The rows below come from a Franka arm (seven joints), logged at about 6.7 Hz.
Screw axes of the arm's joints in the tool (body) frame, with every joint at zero. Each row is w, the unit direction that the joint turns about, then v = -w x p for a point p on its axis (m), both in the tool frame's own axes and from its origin. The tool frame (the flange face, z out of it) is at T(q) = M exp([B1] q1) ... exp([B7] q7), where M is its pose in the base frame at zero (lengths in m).
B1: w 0 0 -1 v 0.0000 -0.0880 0.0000
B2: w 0 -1 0 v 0.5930 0.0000 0.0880
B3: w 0 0 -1 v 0.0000 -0.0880 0.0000
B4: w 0 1 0 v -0.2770 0.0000 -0.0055
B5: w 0 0 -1 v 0.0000 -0.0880 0.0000
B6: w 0 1 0 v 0.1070 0.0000 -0.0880
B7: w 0 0 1 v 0.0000 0.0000 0.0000
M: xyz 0.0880 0.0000 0.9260 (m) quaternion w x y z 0 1 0 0
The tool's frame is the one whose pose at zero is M.
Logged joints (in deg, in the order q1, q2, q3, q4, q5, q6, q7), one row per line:
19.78, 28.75, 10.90, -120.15, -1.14, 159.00, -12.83
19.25, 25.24, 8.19, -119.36, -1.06, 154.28, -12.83
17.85, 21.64, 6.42, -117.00, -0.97, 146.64, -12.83
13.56, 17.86, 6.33, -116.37, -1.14, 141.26, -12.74
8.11, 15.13, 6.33, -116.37, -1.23, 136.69, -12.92
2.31, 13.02, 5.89, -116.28, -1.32, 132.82, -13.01
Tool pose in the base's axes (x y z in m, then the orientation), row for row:
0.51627, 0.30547, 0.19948, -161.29, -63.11, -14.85
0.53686, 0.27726, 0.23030, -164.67, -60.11, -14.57
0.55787, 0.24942, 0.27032, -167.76, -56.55, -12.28
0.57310, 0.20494, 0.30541, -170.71, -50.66, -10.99
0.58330, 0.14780, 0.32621, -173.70, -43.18, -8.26
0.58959, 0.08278, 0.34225, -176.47, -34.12, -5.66
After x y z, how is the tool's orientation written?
As a rotation vector, in degrees.
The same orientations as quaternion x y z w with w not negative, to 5 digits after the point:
-0.92650, -0.36252, -0.08530, 0.05379
-0.93554, -0.34150, -0.08278, 0.03575
-0.94511, -0.31858, -0.06918, 0.02216
-0.95676, -0.28393, -0.06159, 0.01390
-0.96941, -0.24098, -0.04610, 0.00718
-0.98133, -0.18974, -0.03147, 0.00151

